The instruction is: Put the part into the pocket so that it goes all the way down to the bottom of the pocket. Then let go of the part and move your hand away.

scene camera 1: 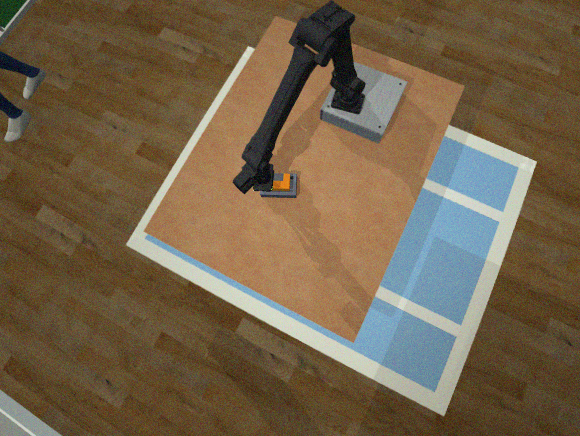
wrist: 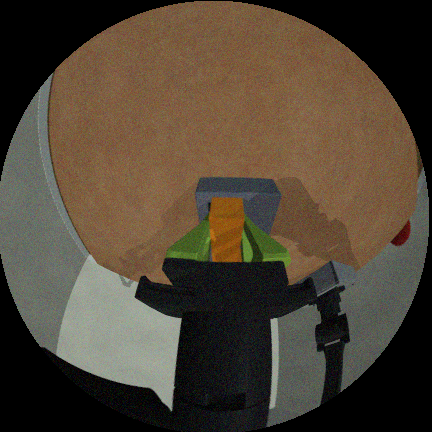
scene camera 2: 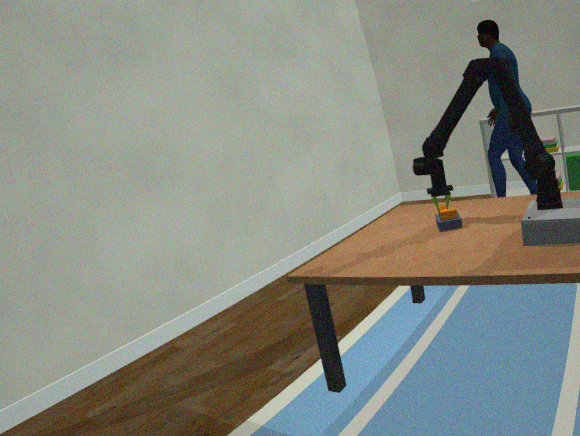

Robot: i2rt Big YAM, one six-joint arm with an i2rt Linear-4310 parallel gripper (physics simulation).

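Pixels of known places: gripper, between the fingertips: (scene camera 1: 267, 186) (wrist: 225, 216); arm's base, origin of its link: (scene camera 1: 347, 102) (wrist: 325, 293) (scene camera 2: 549, 204).
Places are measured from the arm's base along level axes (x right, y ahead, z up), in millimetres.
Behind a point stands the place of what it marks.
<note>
The orange part (scene camera 1: 282, 185) @(x 134, y 409, z -10 mm) (scene camera 2: 448, 214) @(x 113, y 386, z -22 mm) (wrist: 227, 212) @(x 216, y 428, z -16 mm) is blocky and looks stepped from above in scene camera 1. It is at the opening of the blue-grey pocket block (scene camera 1: 279, 195) @(x 138, y 440, z -45 mm) (scene camera 2: 450, 226) @(x 89, y 380, z -62 mm) (wrist: 237, 185) @(x 224, y 420, z -53 mm), and its upper portion stands above the rim. A dark sliver of pocket shows to the left of the part in the wrist view. How deep the part's underside is, and whether it touches the rim, is hidden. My gripper (scene camera 2: 442, 208) @(x 195, y 424, z -35 mm) (wrist: 225, 216) @(x 195, y 424, z -35 mm) is shut on the part, with a green finger on each side. In scene camera 1 the hand hides most of the fingers.
The pocket block stands on the brown table top (scene camera 1: 240, 230) @(x 242, y 614, z -76 mm) (scene camera 2: 380, 255) @(x -138, y 587, z -75 mm) (wrist: 225, 90) @(x 315, y 458, z -75 mm). The arm's grey base plate (scene camera 1: 385, 95) @(x -135, y -73, z 0 mm) (scene camera 2: 550, 231) @(x -182, y 9, z -35 mm) is farther along the table. A person (scene camera 2: 505, 65) and a shelf unit (scene camera 2: 484, 145) are in the background beyond the table.
</note>
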